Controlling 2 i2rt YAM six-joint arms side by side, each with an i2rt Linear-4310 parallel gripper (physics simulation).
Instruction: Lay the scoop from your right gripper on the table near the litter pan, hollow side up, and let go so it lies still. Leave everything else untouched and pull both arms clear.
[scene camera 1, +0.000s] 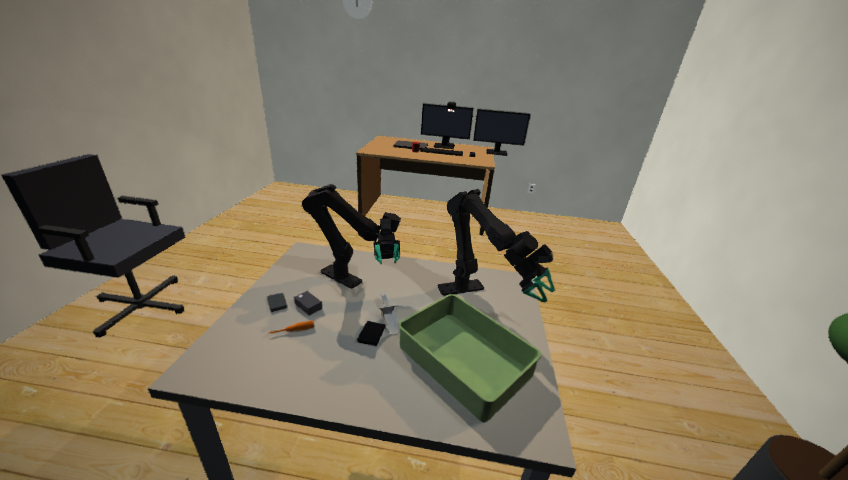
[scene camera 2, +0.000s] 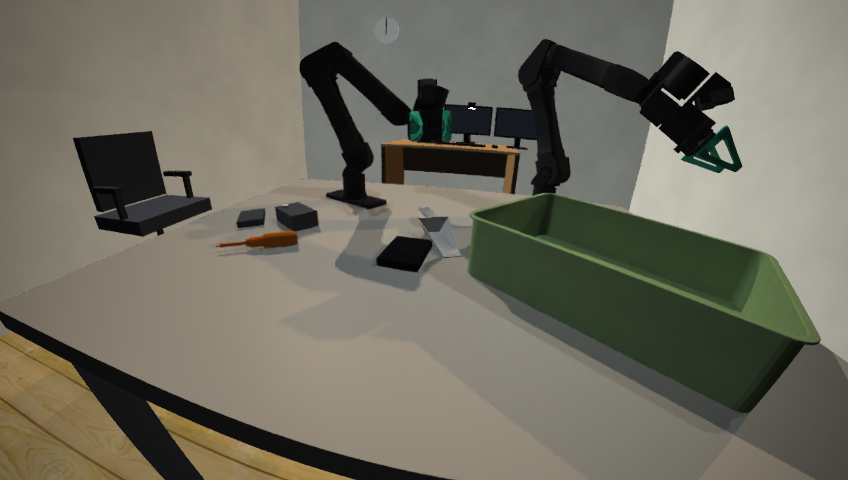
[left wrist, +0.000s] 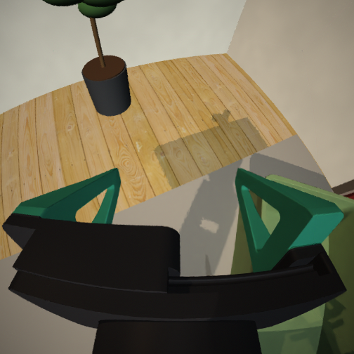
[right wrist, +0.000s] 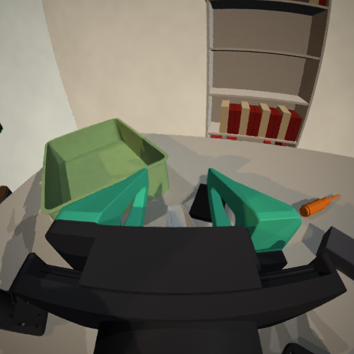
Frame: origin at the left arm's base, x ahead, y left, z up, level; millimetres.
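Where they show: left gripper, fingertip midpoint: (scene camera 1: 549, 296) (scene camera 2: 729, 170); right gripper, fingertip midpoint: (scene camera 1: 388, 262) (scene camera 2: 435, 128); left arm's base, link origin: (scene camera 1: 460, 287); right arm's base, link origin: (scene camera 1: 341, 276) (scene camera 2: 354, 200).
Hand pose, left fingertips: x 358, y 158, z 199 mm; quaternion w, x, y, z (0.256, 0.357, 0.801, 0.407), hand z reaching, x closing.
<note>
Things, the pixels of their centre, and the offset from my left fingertips.
- light grey scoop, body centre: (scene camera 2: 434, 227) (scene camera 1: 388, 312) 247 mm back, 509 mm right, 182 mm down
- green litter pan, body centre: (scene camera 2: 617, 263) (scene camera 1: 465, 348) 23 mm ahead, 304 mm right, 151 mm down
- black block, body centre: (scene camera 2: 406, 252) (scene camera 1: 371, 333) 162 mm back, 587 mm right, 192 mm down
- orange screwdriver, body centre: (scene camera 2: 256, 241) (scene camera 1: 291, 328) 243 mm back, 858 mm right, 186 mm down
- dark grey box, body centre: (scene camera 2: 296, 215) (scene camera 1: 308, 302) 370 mm back, 800 mm right, 179 mm down
- smaller dark block, body centre: (scene camera 2: 251, 217) (scene camera 1: 277, 302) 415 mm back, 916 mm right, 192 mm down
The light grey scoop (scene camera 1: 389, 321) (scene camera 2: 442, 239) (right wrist: 177, 216) lies on the table between the green litter pan (scene camera 1: 440, 369) (scene camera 2: 595, 304) (left wrist: 338, 260) (right wrist: 159, 183) and a black block (scene camera 1: 371, 333) (scene camera 2: 404, 253) (right wrist: 201, 204). Its hollow side faces up and its handle points toward the arms. In the right wrist view my gripper's body hides the handle. My right gripper (scene camera 1: 387, 261) (scene camera 2: 430, 140) (right wrist: 177, 174) is partly open and empty, raised well above the table and away from the scoop. My left gripper (scene camera 1: 546, 293) (scene camera 2: 729, 170) (left wrist: 177, 174) is wide open and empty, above the table's right side, behind the pan.
An orange screwdriver (scene camera 1: 300, 327) (scene camera 2: 271, 239) (right wrist: 312, 207), a dark grey box (scene camera 1: 308, 302) (scene camera 2: 296, 216) (right wrist: 340, 247) and a smaller dark block (scene camera 1: 276, 302) (scene camera 2: 251, 217) lie at the left of the table in the scene views. A potted plant (left wrist: 107, 92) stands on the floor beyond the table.
</note>
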